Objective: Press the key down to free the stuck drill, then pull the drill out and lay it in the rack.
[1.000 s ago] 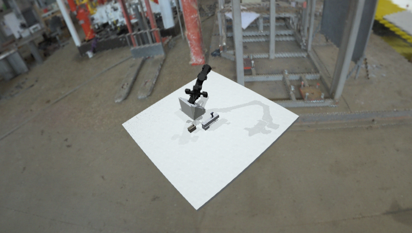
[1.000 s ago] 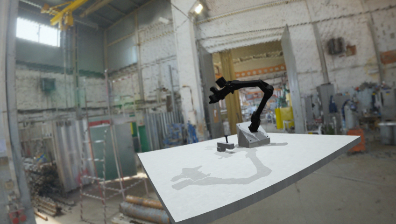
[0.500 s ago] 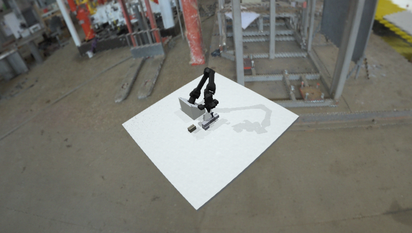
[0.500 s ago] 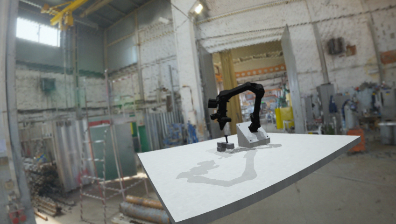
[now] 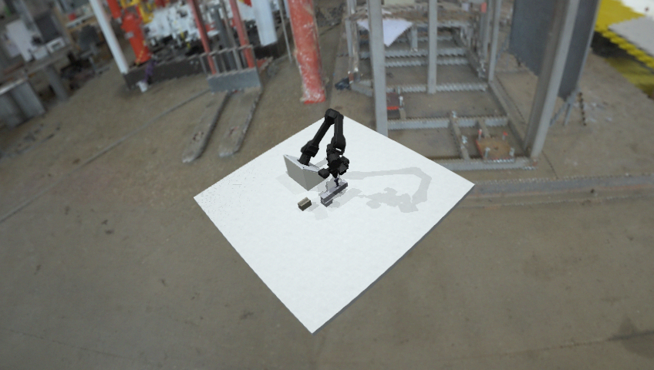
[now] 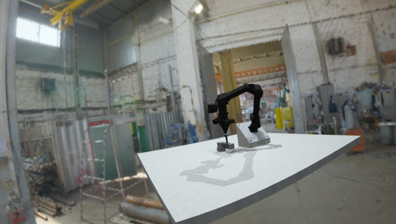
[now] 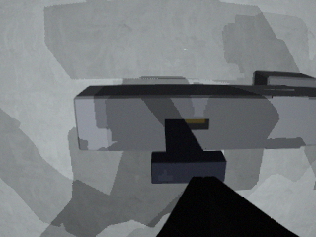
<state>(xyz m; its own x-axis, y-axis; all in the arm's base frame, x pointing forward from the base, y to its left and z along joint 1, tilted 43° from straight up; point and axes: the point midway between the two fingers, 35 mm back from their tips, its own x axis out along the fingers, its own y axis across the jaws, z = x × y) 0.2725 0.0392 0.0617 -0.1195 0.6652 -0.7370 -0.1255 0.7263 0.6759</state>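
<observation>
Right now my gripper tip is 40 mm above the dark key. Round my gripper tip: drill (10 mm ahead, 50 mm to the right, 90 mm below); then grey block (30 mm to the right, 90 mm below); then dark rack (50 mm behind, 200 mm to the right, 120 mm below).
</observation>
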